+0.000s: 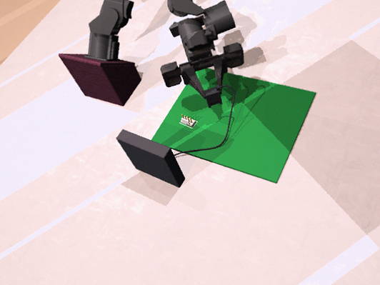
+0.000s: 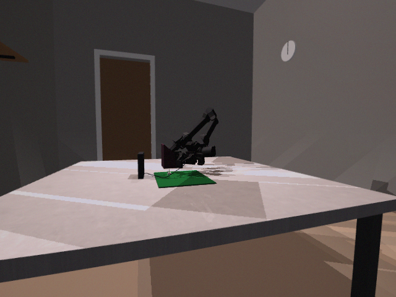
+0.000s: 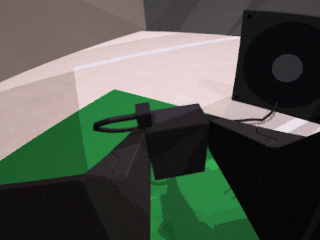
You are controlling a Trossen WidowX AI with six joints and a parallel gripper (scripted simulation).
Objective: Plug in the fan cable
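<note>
The green board is 30 mm ahead of my gripper tip and 80 mm below it. The rest, counted from my gripper tip: black plug (10 mm below); fan header (60 mm behind, 30 mm to the right, 70 mm below); black fan (80 mm behind, 170 mm to the right, 10 mm below).
</note>
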